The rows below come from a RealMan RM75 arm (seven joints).
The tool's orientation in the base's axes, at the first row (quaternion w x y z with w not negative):
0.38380 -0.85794 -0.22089 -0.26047
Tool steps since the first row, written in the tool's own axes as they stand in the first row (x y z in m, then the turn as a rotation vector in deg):
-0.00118 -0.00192 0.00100 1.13 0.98 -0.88
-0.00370 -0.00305 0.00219 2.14 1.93 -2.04
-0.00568 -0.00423 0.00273 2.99 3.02 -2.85
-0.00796 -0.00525 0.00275 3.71 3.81 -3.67
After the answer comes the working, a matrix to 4 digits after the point.
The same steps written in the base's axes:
-0.00174 0.00173 -0.00025 1.19 -1.07 0.67
-0.00400 0.00289 -0.00187 2.19 -2.37 1.43
-0.00605 0.00367 -0.00276 3.25 -3.50 1.83
-0.00838 0.00389 -0.00362 4.03 -4.49 2.31

The tool's axes in the first row as the columns of a matrix, in the base's axes (rounded; the answer above uses it unrounded):
0.7667 0.5790 0.2774
0.1791 -0.6078 0.7736
0.6165 -0.5435 -0.5697

